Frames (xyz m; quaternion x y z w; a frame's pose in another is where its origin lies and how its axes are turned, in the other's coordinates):
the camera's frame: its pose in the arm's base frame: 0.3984 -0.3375 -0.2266 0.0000 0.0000 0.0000 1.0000
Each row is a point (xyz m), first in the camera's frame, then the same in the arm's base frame.
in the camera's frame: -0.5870 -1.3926 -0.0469
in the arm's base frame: -0.1886 -1.7301 -0.2735
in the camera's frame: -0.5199 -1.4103 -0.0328
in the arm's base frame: -0.1215 -1.7478 -0.2594
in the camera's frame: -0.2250 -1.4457 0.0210
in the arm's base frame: 0.1734 -1.7832 -0.2056
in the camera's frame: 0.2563 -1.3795 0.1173
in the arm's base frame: 0.6547 -1.7170 -0.1093
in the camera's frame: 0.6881 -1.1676 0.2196
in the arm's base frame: 1.0865 -1.5051 -0.0070
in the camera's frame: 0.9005 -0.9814 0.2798
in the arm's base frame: 1.2989 -1.3189 0.0532
